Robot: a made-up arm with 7 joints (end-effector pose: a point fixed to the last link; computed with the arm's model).
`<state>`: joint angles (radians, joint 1 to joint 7).
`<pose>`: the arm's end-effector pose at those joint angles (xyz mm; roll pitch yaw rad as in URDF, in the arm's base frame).
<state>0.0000 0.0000 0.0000 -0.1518 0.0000 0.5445 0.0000</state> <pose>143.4 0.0 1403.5 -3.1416 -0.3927 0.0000</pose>
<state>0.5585 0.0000 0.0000 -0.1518 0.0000 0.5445 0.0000</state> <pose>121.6 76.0 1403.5 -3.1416 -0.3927 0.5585</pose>
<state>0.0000 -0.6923 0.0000 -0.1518 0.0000 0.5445 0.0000</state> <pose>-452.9 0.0 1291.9 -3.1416 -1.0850 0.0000</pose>
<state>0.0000 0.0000 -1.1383 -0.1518 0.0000 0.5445 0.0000</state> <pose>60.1 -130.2 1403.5 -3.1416 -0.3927 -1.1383</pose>
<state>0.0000 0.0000 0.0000 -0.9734 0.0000 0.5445 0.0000</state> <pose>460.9 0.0 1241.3 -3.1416 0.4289 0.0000</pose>
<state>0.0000 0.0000 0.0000 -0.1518 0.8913 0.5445 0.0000</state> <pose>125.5 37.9 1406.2 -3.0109 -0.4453 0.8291</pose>
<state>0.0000 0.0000 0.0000 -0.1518 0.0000 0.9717 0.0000</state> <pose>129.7 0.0 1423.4 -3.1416 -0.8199 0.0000</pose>
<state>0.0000 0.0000 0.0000 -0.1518 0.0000 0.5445 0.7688</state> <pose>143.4 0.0 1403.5 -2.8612 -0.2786 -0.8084</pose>
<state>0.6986 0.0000 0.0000 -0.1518 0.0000 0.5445 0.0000</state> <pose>109.8 92.3 1403.5 -3.1416 -0.3927 0.6986</pose>
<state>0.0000 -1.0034 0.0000 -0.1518 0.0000 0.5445 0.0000</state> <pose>-667.1 0.0 1116.3 -3.1416 -1.3961 0.0000</pose>
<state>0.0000 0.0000 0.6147 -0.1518 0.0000 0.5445 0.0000</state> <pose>117.2 82.7 1403.5 -3.1416 -0.3927 0.6147</pose>
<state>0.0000 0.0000 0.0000 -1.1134 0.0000 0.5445 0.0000</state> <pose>497.1 0.0 1190.4 -3.1416 0.5689 0.0000</pose>
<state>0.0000 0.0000 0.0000 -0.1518 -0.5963 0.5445 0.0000</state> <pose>135.1 -27.4 1404.8 3.0486 -0.4170 -0.5532</pose>
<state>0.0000 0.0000 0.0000 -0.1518 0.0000 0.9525 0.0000</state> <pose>130.5 0.0 1422.6 -3.1416 -0.8007 0.0000</pose>
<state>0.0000 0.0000 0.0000 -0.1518 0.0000 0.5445 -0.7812</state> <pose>143.4 0.0 1403.5 2.8578 -0.2752 0.8208</pose>
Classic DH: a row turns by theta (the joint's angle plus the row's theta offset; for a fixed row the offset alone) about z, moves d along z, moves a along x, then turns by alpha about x. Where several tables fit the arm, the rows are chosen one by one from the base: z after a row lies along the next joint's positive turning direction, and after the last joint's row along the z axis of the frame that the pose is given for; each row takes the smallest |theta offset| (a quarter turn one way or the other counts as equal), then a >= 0, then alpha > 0; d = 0 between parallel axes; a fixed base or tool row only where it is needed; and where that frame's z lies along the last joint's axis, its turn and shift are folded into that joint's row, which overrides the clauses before.
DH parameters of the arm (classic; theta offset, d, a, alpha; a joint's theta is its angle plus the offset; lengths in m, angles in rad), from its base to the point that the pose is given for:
joint 1: 0 0.521 0 -1.5708
joint 2: 0 0 0 1.5708
joint 3: 0 0.437 0.116 1.5708
joint 4: 0 0 -0.089 -1.5708
joint 5: 0 0.415 0 1.5708
joint 6: 0 0 0.057 1.5708
joint 7: 0 0 0 0

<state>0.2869 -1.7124 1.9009 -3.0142 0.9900 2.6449 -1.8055</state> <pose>-86.2 272.5 466.0 2.0589 1.1350 2.0285</pose>
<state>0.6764 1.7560 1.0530 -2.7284 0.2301 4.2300 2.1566</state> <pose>-110.5 316.9 309.6 2.3466 0.4418 -1.8088</pose>
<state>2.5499 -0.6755 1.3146 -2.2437 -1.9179 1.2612 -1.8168</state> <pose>-275.9 -441.5 787.5 -0.2314 0.4369 1.4523</pose>
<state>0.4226 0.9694 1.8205 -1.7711 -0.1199 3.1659 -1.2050</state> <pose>82.4 619.9 920.0 1.3045 -1.1654 -2.1841</pose>
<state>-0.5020 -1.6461 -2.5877 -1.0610 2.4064 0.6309 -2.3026</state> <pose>-769.2 123.7 100.3 -0.0792 0.1391 0.9505</pose>
